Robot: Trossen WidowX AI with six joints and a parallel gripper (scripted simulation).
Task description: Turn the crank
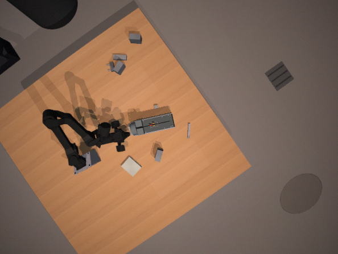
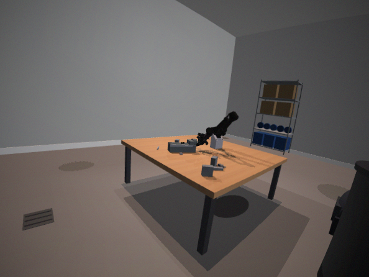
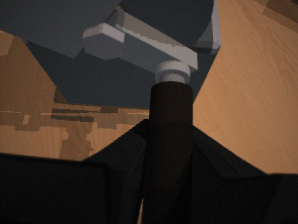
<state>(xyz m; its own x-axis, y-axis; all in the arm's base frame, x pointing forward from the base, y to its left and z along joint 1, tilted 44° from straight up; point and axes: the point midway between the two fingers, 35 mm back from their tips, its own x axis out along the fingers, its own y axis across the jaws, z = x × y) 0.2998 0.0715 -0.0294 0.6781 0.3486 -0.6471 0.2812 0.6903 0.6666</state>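
Now: the dark crank handle 20 mm behind my gripper tip and 30 mm above it. The rest, counted from my gripper tip: red pointer: 150 mm ahead, 20 mm to the right, 40 mm above; then white square plate: 100 mm behind, 190 mm to the right, 40 mm below; then small grey cube: 230 mm ahead, 70 mm to the left, 40 mm below.
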